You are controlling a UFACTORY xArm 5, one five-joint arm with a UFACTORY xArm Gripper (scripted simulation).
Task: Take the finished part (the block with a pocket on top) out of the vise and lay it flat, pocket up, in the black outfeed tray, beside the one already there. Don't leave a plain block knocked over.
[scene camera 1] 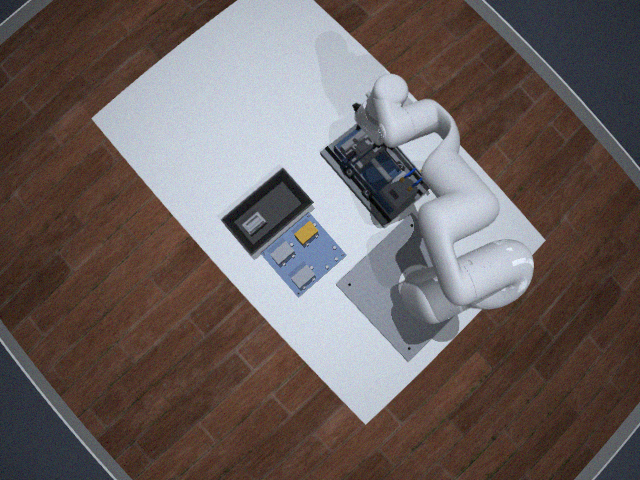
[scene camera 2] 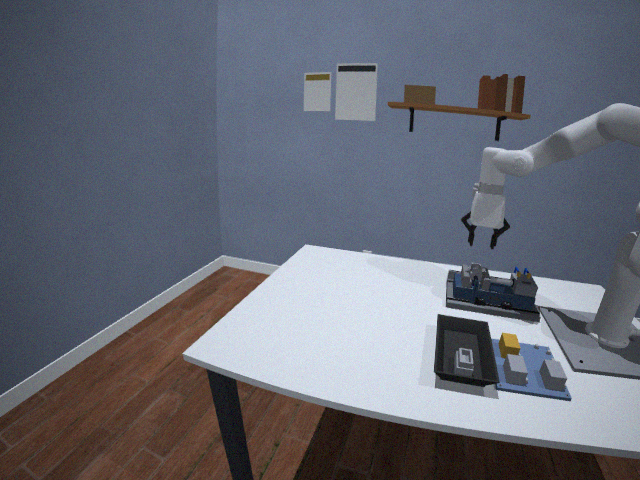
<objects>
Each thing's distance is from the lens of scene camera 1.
blue fixture plate [scene camera 1: 319,253]: 134 cm
</objects>
